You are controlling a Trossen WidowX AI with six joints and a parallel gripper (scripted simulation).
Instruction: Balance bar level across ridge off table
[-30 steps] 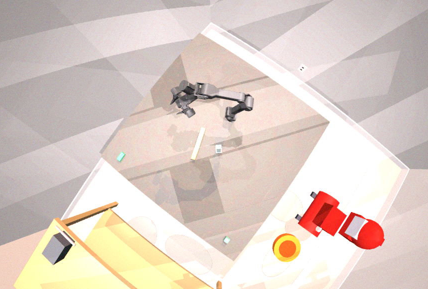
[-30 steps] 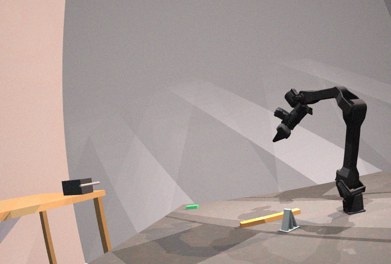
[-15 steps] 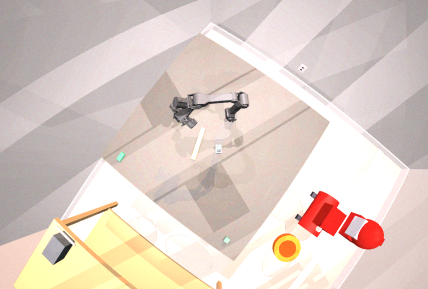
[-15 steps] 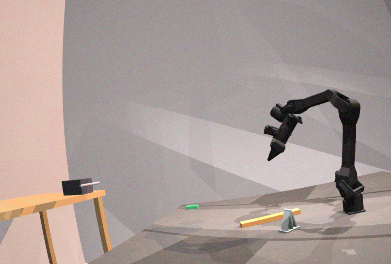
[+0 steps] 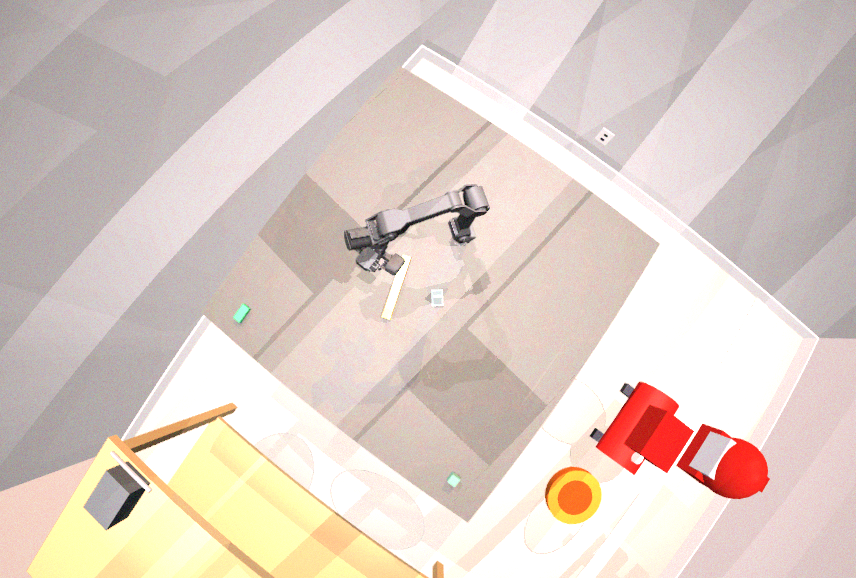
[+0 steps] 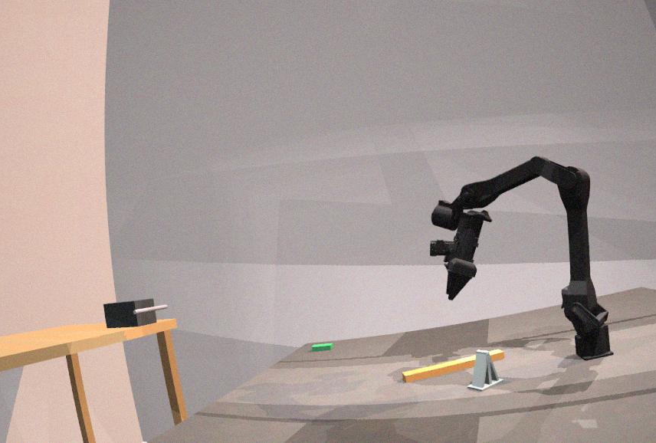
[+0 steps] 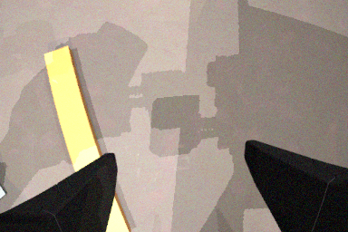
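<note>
Now: gripper tip 15 cm above the orange bar, 9 cm to the right of it and 1 cm short of it.
</note>
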